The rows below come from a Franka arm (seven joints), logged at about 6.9 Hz.
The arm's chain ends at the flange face. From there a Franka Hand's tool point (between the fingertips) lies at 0.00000 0.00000 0.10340 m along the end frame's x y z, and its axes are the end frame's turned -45 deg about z.
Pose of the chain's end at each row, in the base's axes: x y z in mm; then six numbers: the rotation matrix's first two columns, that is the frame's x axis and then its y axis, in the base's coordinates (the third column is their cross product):
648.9, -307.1, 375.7, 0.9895, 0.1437, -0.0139, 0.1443, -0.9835, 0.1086
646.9, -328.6, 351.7, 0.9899, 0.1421, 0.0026, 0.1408, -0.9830, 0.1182
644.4, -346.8, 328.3, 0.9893, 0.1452, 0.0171, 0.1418, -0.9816, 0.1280
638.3, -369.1, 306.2, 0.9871, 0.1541, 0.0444, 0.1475, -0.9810, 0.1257
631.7, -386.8, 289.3, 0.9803, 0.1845, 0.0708, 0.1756, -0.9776, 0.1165
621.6, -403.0, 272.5, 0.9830, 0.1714, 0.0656, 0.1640, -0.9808, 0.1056
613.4, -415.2, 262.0, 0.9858, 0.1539, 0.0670, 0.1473, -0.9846, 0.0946
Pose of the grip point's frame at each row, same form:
649.1, -318.4, 272.9, 0.5976, 0.7971, -0.0866, 0.8017, -0.5938, 0.0670
648.9, -340.7, 249.0, 0.6004, 0.7956, -0.0817, 0.7995, -0.5946, 0.0854
648.1, -359.6, 225.8, 0.5993, 0.7968, -0.0784, 0.7998, -0.5914, 0.1026
644.8, -381.3, 203.7, 0.5937, 0.8026, -0.0575, 0.8023, -0.5847, 0.1203
641.1, -397.3, 186.9, 0.5690, 0.8217, -0.0323, 0.8173, -0.5608, 0.1324
630.1, -412.6, 169.9, 0.5791, 0.8147, -0.0283, 0.8111, -0.5723, 0.1211
621.7, -423.8, 159.3, 0.5929, 0.8050, -0.0195, 0.8012, -0.5874, 0.1143

